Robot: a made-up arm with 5 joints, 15 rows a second.
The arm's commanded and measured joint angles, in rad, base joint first. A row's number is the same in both.
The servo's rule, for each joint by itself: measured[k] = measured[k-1] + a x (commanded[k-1-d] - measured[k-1]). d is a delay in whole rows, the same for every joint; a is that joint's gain. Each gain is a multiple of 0.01, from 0.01 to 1. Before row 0 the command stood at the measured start. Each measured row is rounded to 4 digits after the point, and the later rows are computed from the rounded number. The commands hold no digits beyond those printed.
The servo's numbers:
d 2
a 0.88 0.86 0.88 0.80 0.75
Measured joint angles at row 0: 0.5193 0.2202 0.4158 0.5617 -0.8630
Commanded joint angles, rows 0 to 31: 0.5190 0.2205 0.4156 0.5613 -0.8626; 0.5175 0.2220 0.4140 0.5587 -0.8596; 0.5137 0.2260 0.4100 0.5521 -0.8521; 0.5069 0.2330 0.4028 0.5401 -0.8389; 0.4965 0.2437 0.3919 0.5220 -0.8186; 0.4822 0.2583 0.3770 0.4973 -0.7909; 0.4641 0.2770 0.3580 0.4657 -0.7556; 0.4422 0.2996 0.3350 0.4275 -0.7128; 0.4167 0.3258 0.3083 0.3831 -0.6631; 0.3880 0.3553 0.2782 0.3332 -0.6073; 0.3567 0.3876 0.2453 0.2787 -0.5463; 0.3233 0.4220 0.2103 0.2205 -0.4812; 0.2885 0.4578 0.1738 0.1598 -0.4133; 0.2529 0.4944 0.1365 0.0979 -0.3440; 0.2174 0.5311 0.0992 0.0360 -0.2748; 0.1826 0.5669 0.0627 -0.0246 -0.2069; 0.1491 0.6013 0.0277 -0.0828 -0.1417; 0.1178 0.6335 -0.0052 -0.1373 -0.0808; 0.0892 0.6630 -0.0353 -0.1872 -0.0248; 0.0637 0.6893 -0.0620 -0.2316 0.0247; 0.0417 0.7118 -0.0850 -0.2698 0.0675; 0.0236 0.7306 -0.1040 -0.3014 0.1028; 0.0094 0.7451 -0.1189 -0.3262 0.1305; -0.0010 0.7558 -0.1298 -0.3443 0.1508; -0.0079 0.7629 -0.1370 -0.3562 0.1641; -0.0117 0.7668 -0.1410 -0.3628 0.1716; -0.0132 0.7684 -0.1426 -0.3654 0.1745; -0.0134 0.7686 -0.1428 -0.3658 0.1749; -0.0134 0.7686 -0.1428 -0.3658 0.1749; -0.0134 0.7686 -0.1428 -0.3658 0.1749; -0.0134 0.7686 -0.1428 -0.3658 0.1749; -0.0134 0.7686 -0.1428 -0.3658 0.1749
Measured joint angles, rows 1 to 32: 0.5193 0.2202 0.4158 0.5617 -0.8630; 0.5193 0.2202 0.4158 0.5617 -0.8630; 0.5190 0.2205 0.4156 0.5614 -0.8627; 0.5177 0.2218 0.4142 0.5592 -0.8604; 0.5142 0.2254 0.4105 0.5535 -0.8542; 0.5078 0.2319 0.4037 0.5428 -0.8427; 0.4979 0.2420 0.3933 0.5262 -0.8246; 0.4841 0.2560 0.3790 0.5031 -0.7993; 0.4665 0.2741 0.3605 0.4732 -0.7665; 0.4451 0.2960 0.3381 0.4366 -0.7262; 0.4201 0.3216 0.3119 0.3938 -0.6789; 0.3919 0.3506 0.2822 0.3453 -0.6252; 0.3609 0.3824 0.2497 0.2920 -0.5660; 0.3278 0.4165 0.2150 0.2348 -0.5024; 0.2932 0.4520 0.1787 0.1748 -0.4356; 0.2577 0.4885 0.1416 0.1133 -0.3669; 0.2222 0.5251 0.1043 0.0515 -0.2978; 0.1874 0.5610 0.0677 -0.0094 -0.2296; 0.1537 0.5957 0.0325 -0.0681 -0.1637; 0.1221 0.6282 -0.0007 -0.1235 -0.1015; 0.0931 0.6581 -0.0311 -0.1745 -0.0440; 0.0672 0.6849 -0.0583 -0.2202 0.0075; 0.0448 0.7080 -0.0818 -0.2599 0.0525; 0.0261 0.7274 -0.1013 -0.2931 0.0902; 0.0114 0.7426 -0.1168 -0.3196 0.1204; 0.0005 0.7540 -0.1282 -0.3394 0.1432; -0.0069 0.7617 -0.1359 -0.3528 0.1589; -0.0111 0.7661 -0.1404 -0.3608 0.1684; -0.0129 0.7681 -0.1423 -0.3645 0.1730; -0.0133 0.7685 -0.1427 -0.3655 0.1744; -0.0134 0.7686 -0.1428 -0.3657 0.1748; -0.0134 0.7686 -0.1428 -0.3658 0.1749
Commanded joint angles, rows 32 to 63: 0.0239 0.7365 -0.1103 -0.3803 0.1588; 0.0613 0.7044 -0.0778 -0.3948 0.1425; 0.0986 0.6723 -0.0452 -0.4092 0.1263; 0.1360 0.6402 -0.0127 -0.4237 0.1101; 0.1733 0.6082 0.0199 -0.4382 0.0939; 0.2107 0.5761 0.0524 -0.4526 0.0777; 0.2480 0.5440 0.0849 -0.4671 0.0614; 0.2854 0.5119 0.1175 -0.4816 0.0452; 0.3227 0.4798 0.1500 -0.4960 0.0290; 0.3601 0.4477 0.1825 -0.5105 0.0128; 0.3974 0.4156 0.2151 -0.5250 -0.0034; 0.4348 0.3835 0.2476 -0.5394 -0.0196; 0.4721 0.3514 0.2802 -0.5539 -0.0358; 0.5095 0.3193 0.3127 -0.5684 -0.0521; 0.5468 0.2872 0.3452 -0.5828 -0.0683; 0.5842 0.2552 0.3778 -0.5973 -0.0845; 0.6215 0.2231 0.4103 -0.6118 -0.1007; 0.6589 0.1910 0.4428 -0.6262 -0.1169; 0.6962 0.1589 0.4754 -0.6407 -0.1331; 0.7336 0.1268 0.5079 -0.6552 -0.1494; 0.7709 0.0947 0.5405 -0.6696 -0.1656; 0.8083 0.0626 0.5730 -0.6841 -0.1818; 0.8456 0.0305 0.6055 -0.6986 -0.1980; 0.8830 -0.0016 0.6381 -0.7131 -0.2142; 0.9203 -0.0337 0.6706 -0.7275 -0.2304; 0.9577 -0.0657 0.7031 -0.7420 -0.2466; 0.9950 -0.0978 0.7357 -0.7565 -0.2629; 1.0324 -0.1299 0.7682 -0.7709 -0.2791; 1.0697 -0.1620 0.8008 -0.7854 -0.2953; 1.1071 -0.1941 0.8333 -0.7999 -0.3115; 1.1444 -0.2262 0.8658 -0.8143 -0.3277; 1.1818 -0.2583 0.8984 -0.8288 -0.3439
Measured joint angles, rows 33 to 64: -0.0134 0.7686 -0.1428 -0.3658 0.1749; -0.0134 0.7686 -0.1428 -0.3658 0.1749; 0.0194 0.7410 -0.1142 -0.3774 0.1628; 0.0563 0.7095 -0.0822 -0.3913 0.1476; 0.0935 0.6775 -0.0496 -0.4056 0.1316; 0.1309 0.6454 -0.0171 -0.4201 0.1155; 0.1682 0.6134 0.0155 -0.4346 0.0993; 0.2056 0.5813 0.0480 -0.4490 0.0831; 0.2429 0.5492 0.0805 -0.4635 0.0668; 0.2803 0.5171 0.1131 -0.4780 0.0506; 0.3176 0.4850 0.1456 -0.4924 0.0344; 0.3550 0.4529 0.1781 -0.5069 0.0182; 0.3923 0.4208 0.2107 -0.5214 0.0020; 0.4297 0.3887 0.2432 -0.5358 -0.0142; 0.4670 0.3566 0.2758 -0.5503 -0.0304; 0.5044 0.3245 0.3083 -0.5648 -0.0467; 0.5417 0.2924 0.3408 -0.5792 -0.0629; 0.5791 0.2604 0.3734 -0.5937 -0.0791; 0.6164 0.2283 0.4059 -0.6082 -0.0953; 0.6538 0.1962 0.4384 -0.6226 -0.1115; 0.6911 0.1641 0.4710 -0.6371 -0.1277; 0.7285 0.1320 0.5035 -0.6516 -0.1440; 0.7658 0.0999 0.5361 -0.6660 -0.1602; 0.8032 0.0678 0.5686 -0.6805 -0.1764; 0.8405 0.0357 0.6011 -0.6950 -0.1926; 0.8779 0.0036 0.6337 -0.7095 -0.2088; 0.9152 -0.0285 0.6662 -0.7239 -0.2250; 0.9526 -0.0605 0.6987 -0.7384 -0.2412; 0.9899 -0.0926 0.7313 -0.7529 -0.2575; 1.0273 -0.1247 0.7638 -0.7673 -0.2737; 1.0646 -0.1568 0.7964 -0.7818 -0.2899; 1.1020 -0.1889 0.8289 -0.7963 -0.3061
